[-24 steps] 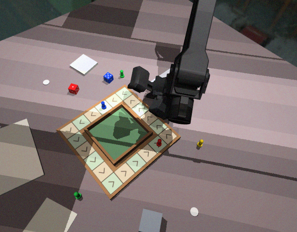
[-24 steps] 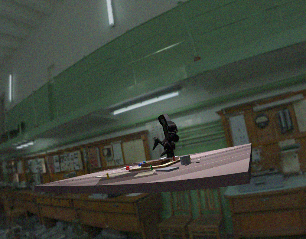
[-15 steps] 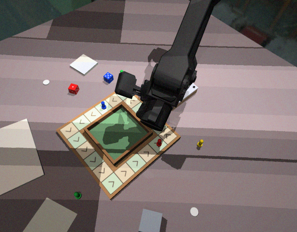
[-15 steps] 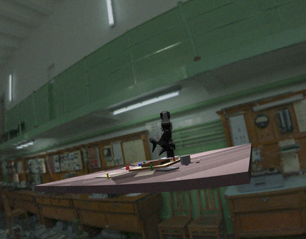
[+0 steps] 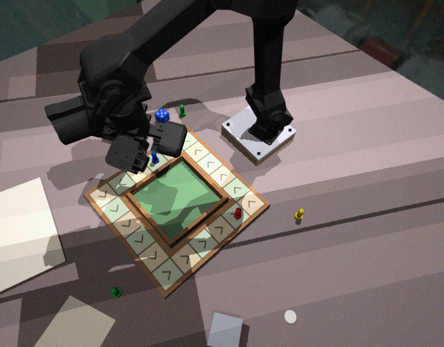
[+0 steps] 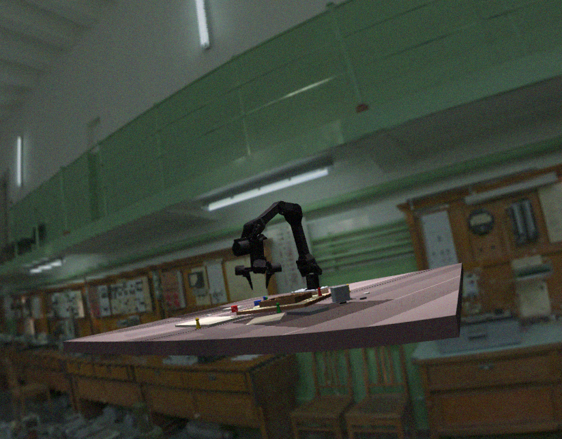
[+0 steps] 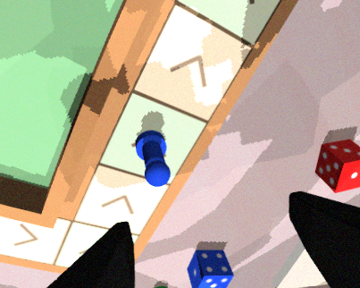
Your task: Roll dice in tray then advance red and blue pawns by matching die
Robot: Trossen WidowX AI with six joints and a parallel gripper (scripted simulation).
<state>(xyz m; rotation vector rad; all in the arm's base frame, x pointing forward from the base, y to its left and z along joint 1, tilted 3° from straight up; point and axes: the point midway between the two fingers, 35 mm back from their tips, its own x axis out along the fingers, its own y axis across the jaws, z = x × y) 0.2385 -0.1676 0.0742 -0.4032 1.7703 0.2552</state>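
Now: gripper tip 50 mm above the blue pawn, 10 mm to the right of it and 10 mm past it. Also, from my gripper tip: green tray (120 mm to the left, 70 mm below, 30 mm ahead); grey block (350 mm to the left, 180 mm ahead, 50 mm below); red pawn (240 mm to the left, 50 mm below, 20 mm behind).
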